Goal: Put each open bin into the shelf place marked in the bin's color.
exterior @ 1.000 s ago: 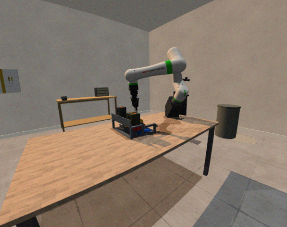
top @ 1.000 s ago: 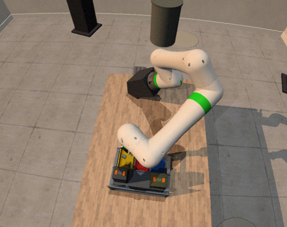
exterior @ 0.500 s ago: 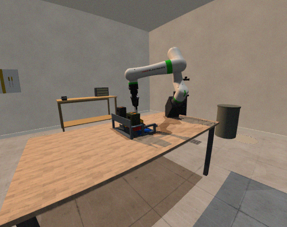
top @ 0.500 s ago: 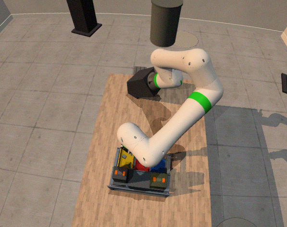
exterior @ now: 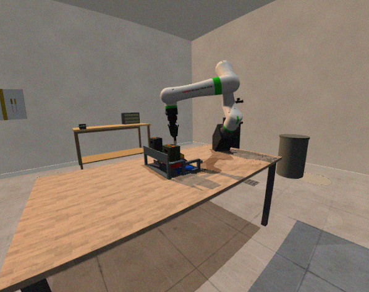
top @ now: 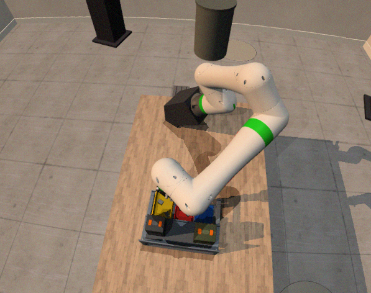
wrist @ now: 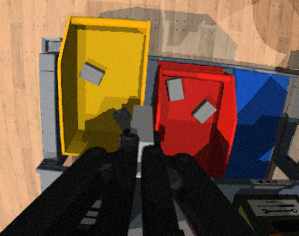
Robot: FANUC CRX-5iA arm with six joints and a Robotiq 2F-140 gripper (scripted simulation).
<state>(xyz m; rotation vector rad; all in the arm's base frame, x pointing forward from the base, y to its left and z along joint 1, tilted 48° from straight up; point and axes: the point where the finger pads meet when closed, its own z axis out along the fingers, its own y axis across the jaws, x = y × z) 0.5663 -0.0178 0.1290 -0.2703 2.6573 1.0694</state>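
Now: hand 140 mm above the yellow bin, 50 mm to the left of it and 10 mm short of it. Round my hand: red bin: 150 mm below, 80 mm to the left, 30 mm ahead; then red mark: 180 mm below, 80 mm to the left, 30 mm ahead; then yellow mark: 180 mm below, 60 mm ahead, 30 mm to the right.
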